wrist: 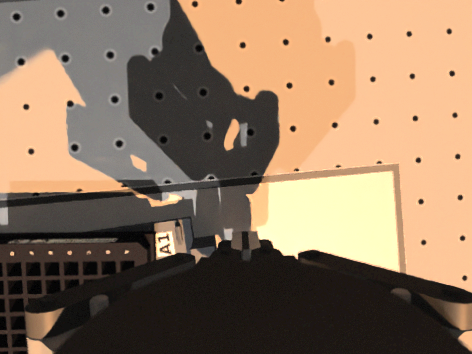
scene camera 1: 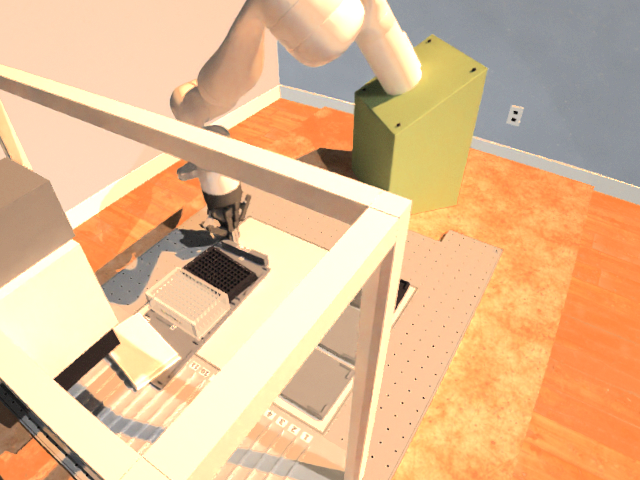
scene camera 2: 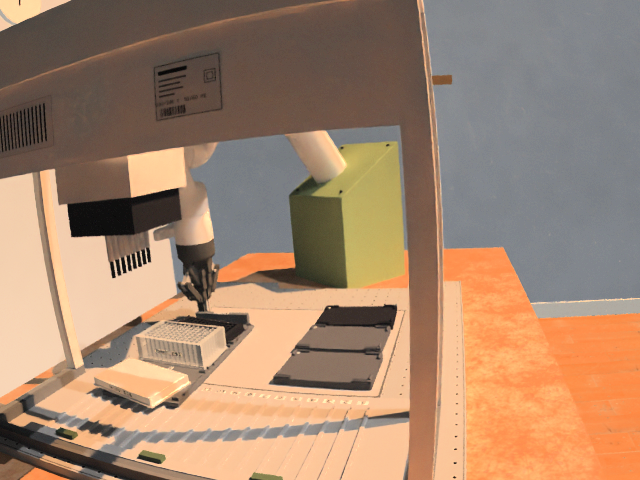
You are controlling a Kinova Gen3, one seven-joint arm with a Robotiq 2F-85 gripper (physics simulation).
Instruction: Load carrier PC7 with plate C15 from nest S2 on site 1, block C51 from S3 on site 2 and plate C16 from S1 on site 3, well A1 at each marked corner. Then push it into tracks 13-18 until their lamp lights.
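Where they show: gripper, fingertip midpoint: (wrist: 245,249) (scene camera 1: 233,241) (scene camera 2: 206,317); arm's base at its link origin: (scene camera 1: 402,80).
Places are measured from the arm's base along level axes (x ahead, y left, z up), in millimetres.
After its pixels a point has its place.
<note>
My gripper (scene camera 1: 233,238) {y -202, x 404, z -247 mm} (scene camera 2: 203,308) {y -202, x 404, z -247 mm} (wrist: 245,249) {y -202, x 404, z -247 mm} is shut and empty, its tips low at the rear end of the grey carrier (scene camera 1: 253,255) {y -127, x 433, z -231 mm} (scene camera 2: 222,316) {y -152, x 433, z -234 mm} (wrist: 100,212); contact cannot be made out. A black plate (scene camera 1: 219,268) {y -167, x 494, z -233 mm} (scene camera 2: 235,330) (wrist: 15,285) {y -206, x 521, z -235 mm} lies on the carrier's rear site, next to an A1 label (wrist: 164,243) {y -212, x 447, z -248 mm}. A clear deep block (scene camera 1: 188,302) (scene camera 2: 180,345) stands on the middle site. A white plate (scene camera 1: 142,351) (scene camera 2: 142,381) lies at the front, looking askew and overhanging the carrier's left side. The carrier's front end is at the near track labels, left of 11 and 10.
Three dark nests (scene camera 1: 317,382) (scene camera 2: 330,369) stand on the right. The enclosure's frame post (scene camera 1: 377,320) {y 237, x 731, z 121 mm} (scene camera 2: 423,310) {y 219, x 923, z -51 mm} stands at the front right. A pipetting head (scene camera 2: 129,253) hangs over the left side. Small green blocks (scene camera 2: 151,456) sit at the tracks' front end. A green pedestal (scene camera 1: 423,149) {y 96, x 106, z -95 mm} (scene camera 2: 346,232) carries the arm.
</note>
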